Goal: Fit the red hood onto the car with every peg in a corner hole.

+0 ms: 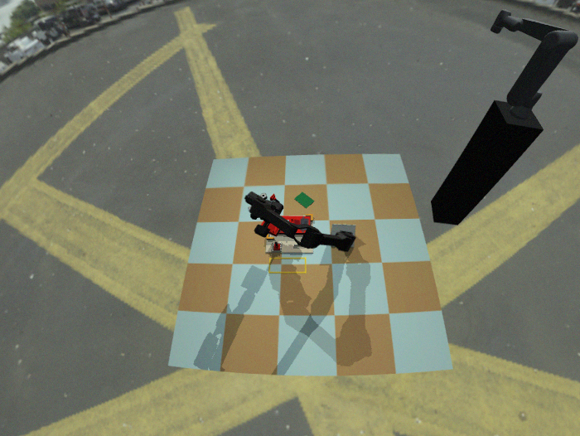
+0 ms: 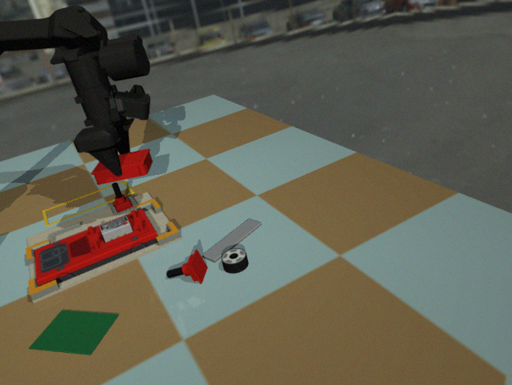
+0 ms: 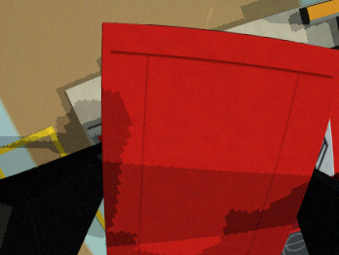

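Now: the grey engine block 5 cm behind my gripper tip, 7 cm to the right of it and 9 cm below it. The rest, counted from my gripper tip: black stem 6 cm ahead, 24 cm to the right, 10 cm below; grey strip 14 cm ahead, 19 cm to the right, 11 cm below; red hood 1 cm above.
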